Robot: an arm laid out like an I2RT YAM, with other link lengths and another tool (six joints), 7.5 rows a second.
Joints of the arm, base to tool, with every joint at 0 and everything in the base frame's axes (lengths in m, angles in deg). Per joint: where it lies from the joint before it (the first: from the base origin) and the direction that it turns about. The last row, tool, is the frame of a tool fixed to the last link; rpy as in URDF.
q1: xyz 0 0 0.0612 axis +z
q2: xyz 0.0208 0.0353 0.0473 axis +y
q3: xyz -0.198 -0.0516 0 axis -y
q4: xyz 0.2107 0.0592 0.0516 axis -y
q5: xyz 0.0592 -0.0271 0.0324 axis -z
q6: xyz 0.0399 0 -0.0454 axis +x
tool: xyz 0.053 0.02 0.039 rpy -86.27 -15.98 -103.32
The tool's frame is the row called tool.
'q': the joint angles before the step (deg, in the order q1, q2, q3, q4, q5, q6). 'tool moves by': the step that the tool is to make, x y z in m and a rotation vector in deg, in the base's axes. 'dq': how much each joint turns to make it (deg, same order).
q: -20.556 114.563 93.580 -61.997 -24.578 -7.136
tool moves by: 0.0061 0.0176 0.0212 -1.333 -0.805 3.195
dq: 3.154 0.008 5.682 -4.557 0.984 -0.189
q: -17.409 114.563 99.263 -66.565 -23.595 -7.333
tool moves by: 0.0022 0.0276 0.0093 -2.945 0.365 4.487
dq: 4.936 -0.007 3.153 -2.746 2.973 0.018
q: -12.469 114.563 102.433 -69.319 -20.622 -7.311
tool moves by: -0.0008 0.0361 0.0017 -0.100 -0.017 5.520
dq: 5.626 0.009 0.480 -0.404 0.110 0.096
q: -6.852 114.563 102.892 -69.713 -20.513 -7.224
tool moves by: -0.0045 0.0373 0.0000 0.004 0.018 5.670
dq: 5.841 0.015 0.024 0.035 0.023 0.181
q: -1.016 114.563 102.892 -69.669 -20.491 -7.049
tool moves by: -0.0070 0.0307 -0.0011 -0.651 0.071 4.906
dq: 5.009 0.029 -0.069 0.011 0.657 0.005
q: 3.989 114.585 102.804 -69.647 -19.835 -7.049
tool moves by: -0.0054 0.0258 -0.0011 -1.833 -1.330 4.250
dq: 4.553 0.013 -0.022 1.152 1.990 -0.014
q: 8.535 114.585 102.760 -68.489 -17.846 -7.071
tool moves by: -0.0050 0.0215 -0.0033 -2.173 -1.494 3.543
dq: 3.976 0.203 -0.271 1.545 2.447 -0.002
